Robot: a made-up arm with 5 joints.
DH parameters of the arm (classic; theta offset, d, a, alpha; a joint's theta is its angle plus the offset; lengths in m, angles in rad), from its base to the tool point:
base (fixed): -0.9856 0 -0.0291 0
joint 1: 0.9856 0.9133 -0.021 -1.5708
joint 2: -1.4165 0 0.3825 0
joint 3: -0.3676 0 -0.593 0
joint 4: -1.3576 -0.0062 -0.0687 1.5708
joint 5: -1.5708 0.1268 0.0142 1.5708
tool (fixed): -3.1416 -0.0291 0 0
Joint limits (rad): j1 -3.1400..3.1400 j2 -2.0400..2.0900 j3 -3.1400..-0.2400 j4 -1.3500..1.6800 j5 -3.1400..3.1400
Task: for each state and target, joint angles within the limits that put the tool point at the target. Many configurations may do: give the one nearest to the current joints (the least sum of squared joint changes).
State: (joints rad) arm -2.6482 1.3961 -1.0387 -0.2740 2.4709
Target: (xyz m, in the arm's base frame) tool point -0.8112 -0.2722 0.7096
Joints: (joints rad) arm -2.8116 0.7731 -1.3274 -0.3936 2.4864
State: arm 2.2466 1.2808 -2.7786 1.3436 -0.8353
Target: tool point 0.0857 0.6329 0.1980
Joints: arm 1.4653 1.7803 -2.2285 1.5346 -0.8121
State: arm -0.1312 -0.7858 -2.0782 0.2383 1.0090
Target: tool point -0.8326 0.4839 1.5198
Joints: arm -0.5004 -1.3282 -2.4970 0.1567 1.0347
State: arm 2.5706 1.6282 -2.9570 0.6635 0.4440
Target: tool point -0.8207 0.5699 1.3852
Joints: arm 2.5526 1.0724 -2.9809 0.3689 0.4395
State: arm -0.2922 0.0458 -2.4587 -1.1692 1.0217
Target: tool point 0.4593 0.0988 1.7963
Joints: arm 0.1308 0.2115 -2.3296 -1.2073 1.0481
